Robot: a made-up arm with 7 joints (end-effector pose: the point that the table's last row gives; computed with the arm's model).
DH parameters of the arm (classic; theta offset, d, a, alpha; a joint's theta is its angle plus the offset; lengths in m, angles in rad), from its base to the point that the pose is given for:
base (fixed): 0 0.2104 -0.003 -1.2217
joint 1: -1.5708 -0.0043 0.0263 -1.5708
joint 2: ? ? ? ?
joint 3: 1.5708 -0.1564 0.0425 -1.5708
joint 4: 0 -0.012 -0.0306 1.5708
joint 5: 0 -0.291 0.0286 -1.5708
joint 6: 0 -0.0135 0.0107 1.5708
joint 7: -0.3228 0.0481 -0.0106 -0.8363
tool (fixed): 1.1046 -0.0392 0 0
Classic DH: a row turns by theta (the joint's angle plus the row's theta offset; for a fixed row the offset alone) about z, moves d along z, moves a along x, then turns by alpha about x.
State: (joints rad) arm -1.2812 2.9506 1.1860 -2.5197 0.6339 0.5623 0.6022
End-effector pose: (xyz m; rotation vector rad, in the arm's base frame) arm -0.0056 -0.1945 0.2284 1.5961 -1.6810 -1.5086
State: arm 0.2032 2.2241 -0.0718 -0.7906 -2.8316 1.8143 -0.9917
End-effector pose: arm 0.1878 0.3509 0.4179 -1.3661 0.1271 -0.3436
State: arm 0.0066 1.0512 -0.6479 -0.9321 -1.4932 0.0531 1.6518
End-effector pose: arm 0.1216 0.1986 -0.1290 0.0279 0.0333 -0.0752
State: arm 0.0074 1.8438 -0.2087 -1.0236 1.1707 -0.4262 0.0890
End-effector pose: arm 0.2641 0.2882 0.2318 -0.1633 -1.1201 -0.0261
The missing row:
joint 2: 1.2217 -0.0052 0.0083 1.5708
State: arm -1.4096 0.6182 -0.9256 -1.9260 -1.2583 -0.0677 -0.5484
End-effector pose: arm 0.1740 -0.2724 0.2545 1.8706 -2.0251 -1.4891
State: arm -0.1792 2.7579 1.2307 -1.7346 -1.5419 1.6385 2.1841
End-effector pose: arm 0.1087 -0.2726 0.5166 0.0880 1.7834 1.6431
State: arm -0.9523 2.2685 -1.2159 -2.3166 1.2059 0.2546 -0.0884
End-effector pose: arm 0.1999 0.0579 0.1727 -0.2513 -0.1604 -0.3467
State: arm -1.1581 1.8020 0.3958 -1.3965 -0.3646 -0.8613 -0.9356
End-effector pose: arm 0.0338 0.1254 0.5905 2.6726 -1.5166 -0.4556
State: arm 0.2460 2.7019 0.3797 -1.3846 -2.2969 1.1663 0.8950
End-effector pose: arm 0.3612 0.0687 0.4741 -2.1628 1.1248 1.1454
